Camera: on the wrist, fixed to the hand. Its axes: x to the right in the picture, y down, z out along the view.
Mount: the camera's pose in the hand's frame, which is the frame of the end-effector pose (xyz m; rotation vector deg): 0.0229 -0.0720 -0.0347 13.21 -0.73 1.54
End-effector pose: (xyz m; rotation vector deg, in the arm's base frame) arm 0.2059 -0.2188 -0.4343 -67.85 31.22 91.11
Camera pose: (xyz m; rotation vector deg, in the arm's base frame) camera 0.2863 -0.2102 -0.4538 -57.10 41.14 86.58
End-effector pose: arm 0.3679 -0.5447 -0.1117 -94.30 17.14 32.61
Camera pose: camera 0.4302 -0.5642 -0.0602 -81.20 20.88 31.18
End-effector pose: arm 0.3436 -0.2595 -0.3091 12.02 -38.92 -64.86
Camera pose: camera 0.3151 -0.3169 -0.3621 22.26 -47.10 -58.97
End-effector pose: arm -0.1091 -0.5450 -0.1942 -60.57 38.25 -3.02
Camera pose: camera -0.0897 -0.6170 -0.1573 -47.33 37.10 -5.57
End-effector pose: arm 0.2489 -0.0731 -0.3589 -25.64 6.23 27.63
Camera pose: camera 0.3031 -0.1357 -0.3667 -12.45 8.96 28.21
